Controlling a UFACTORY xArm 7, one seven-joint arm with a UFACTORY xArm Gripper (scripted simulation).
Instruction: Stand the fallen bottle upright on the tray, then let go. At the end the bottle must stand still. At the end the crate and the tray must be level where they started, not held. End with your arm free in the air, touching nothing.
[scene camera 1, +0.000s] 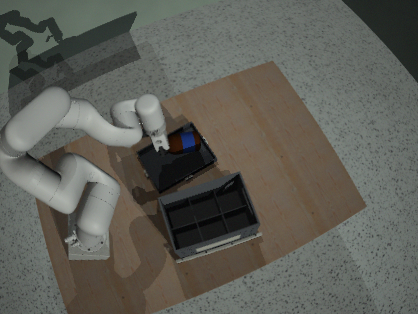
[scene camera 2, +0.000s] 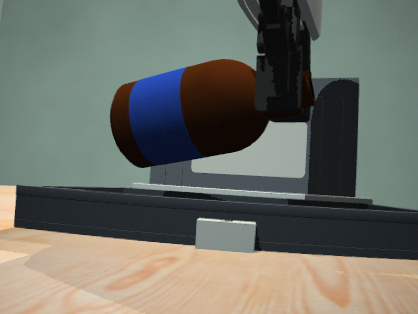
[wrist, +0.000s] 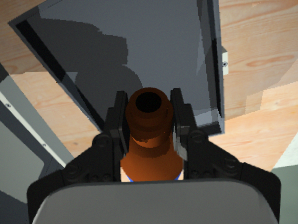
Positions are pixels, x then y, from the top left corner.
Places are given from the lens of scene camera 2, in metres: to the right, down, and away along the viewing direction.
my gripper (scene camera 2: 283, 116): 0.06, -0.03, 0.29
tray (scene camera 2: 332, 228): 0.07, 0.04, 0.21
bottle (scene camera 2: 204, 110): 0.00, -0.03, 0.28
The marked spots on the bottle and the tray are 0.12 m apart.
